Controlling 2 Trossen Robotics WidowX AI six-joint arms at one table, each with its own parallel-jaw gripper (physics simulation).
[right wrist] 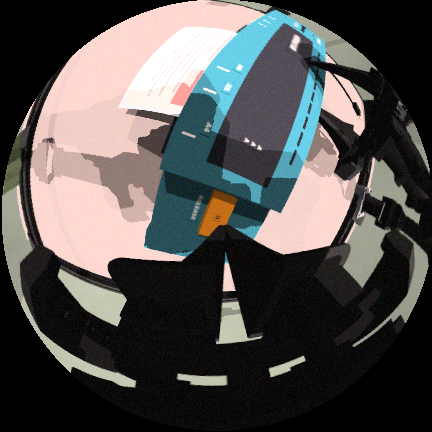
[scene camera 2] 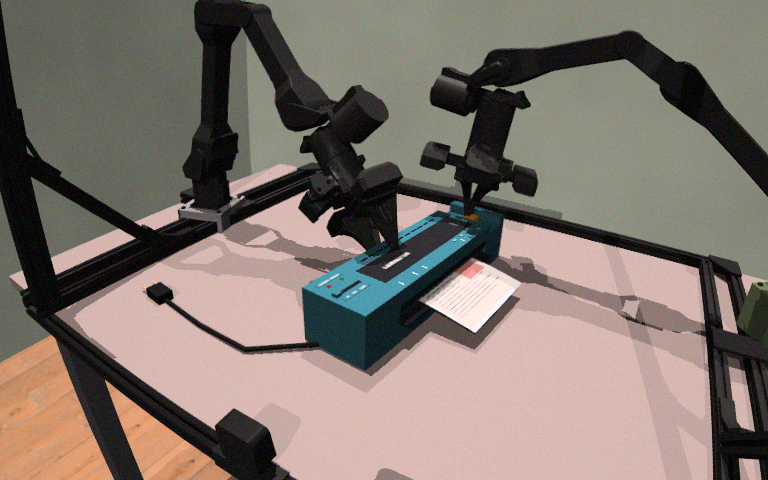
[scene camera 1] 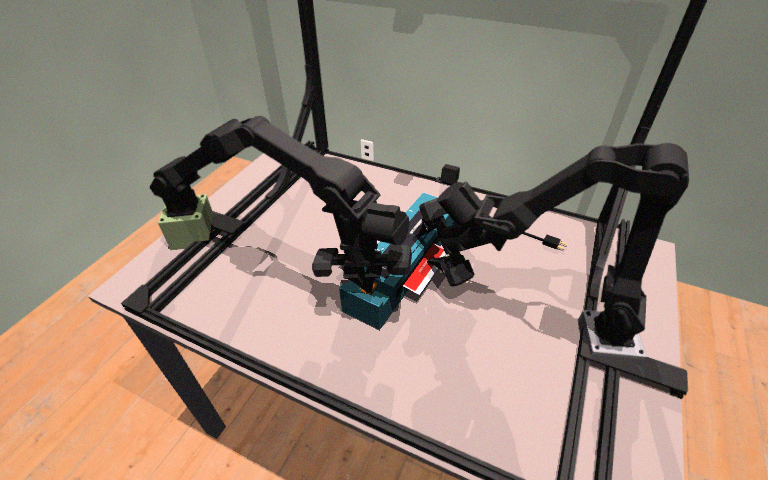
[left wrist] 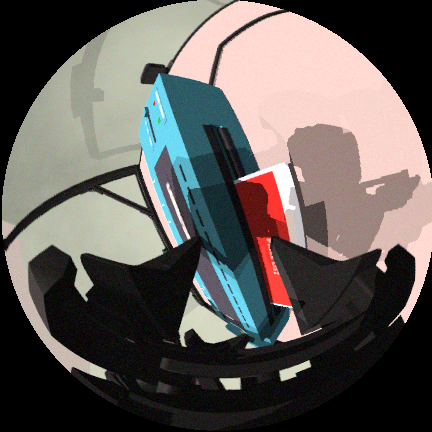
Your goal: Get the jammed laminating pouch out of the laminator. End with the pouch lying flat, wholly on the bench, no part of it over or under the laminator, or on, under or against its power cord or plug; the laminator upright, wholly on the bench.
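Note:
The teal laminator [scene camera 1: 367, 308] [scene camera 2: 339, 333] [left wrist: 192, 105] [right wrist: 265, 90] stands upright on the bench. The pouch [scene camera 1: 417, 280] [scene camera 2: 481, 291] [left wrist: 260, 200] [right wrist: 172, 65] runs through it: a red, white-edged part sticks out of one long side, a white lined part out of the other. My left gripper [scene camera 2: 382, 249] [left wrist: 236, 241] [right wrist: 307, 83] is partly open and empty, one finger over the laminator's top edge, the other over the red part in the left wrist view. My right gripper [scene camera 2: 468, 213] [right wrist: 223, 229] is shut and empty, its tips at the orange RELEASE lever [scene camera 2: 471, 217] [right wrist: 219, 206]; contact is unclear.
The power cord [scene camera 2: 245, 347] leaves the laminator's near end in scene camera 2 and bends to its plug [scene camera 1: 552, 242] [scene camera 2: 160, 292], away from the pouch. Dark rails edge the bench [scene camera 1: 271, 339]. A black block [scene camera 2: 243, 435] stands on the rail.

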